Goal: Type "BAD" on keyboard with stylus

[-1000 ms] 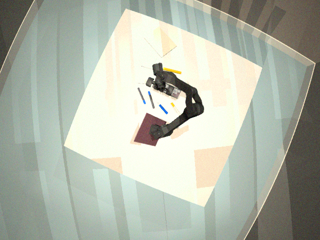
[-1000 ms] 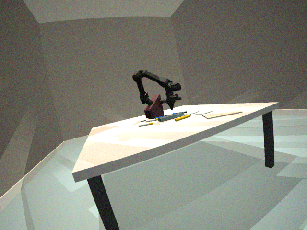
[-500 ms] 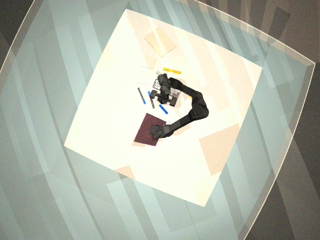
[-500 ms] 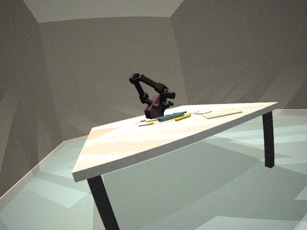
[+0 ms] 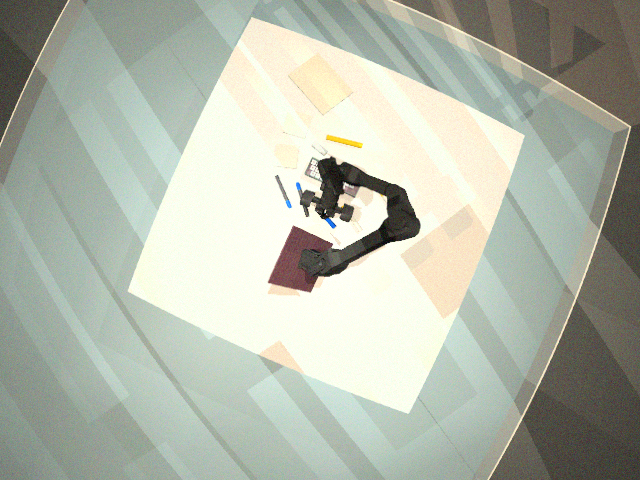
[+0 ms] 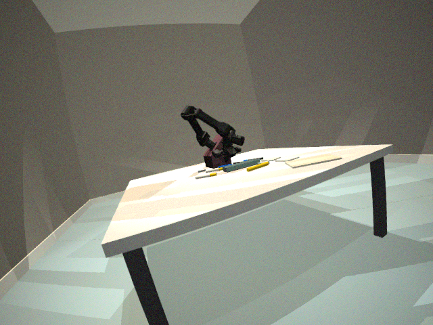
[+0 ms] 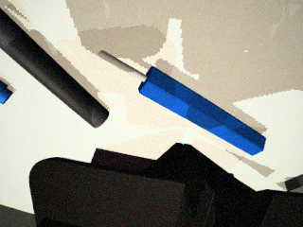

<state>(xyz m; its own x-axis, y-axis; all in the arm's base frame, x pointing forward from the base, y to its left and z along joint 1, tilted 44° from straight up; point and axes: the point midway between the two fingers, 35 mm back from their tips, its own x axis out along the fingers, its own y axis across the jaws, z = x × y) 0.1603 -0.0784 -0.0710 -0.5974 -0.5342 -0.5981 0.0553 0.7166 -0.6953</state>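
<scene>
The stylus is 20 mm ahead of my gripper tip, 10 mm to the left of it and 20 mm below it. The rest, counted from my gripper tip: yellow bar: 320 mm ahead, 10 mm to the left, 20 mm below; grey block: 260 mm ahead, 90 mm to the left, 30 mm below.
</scene>
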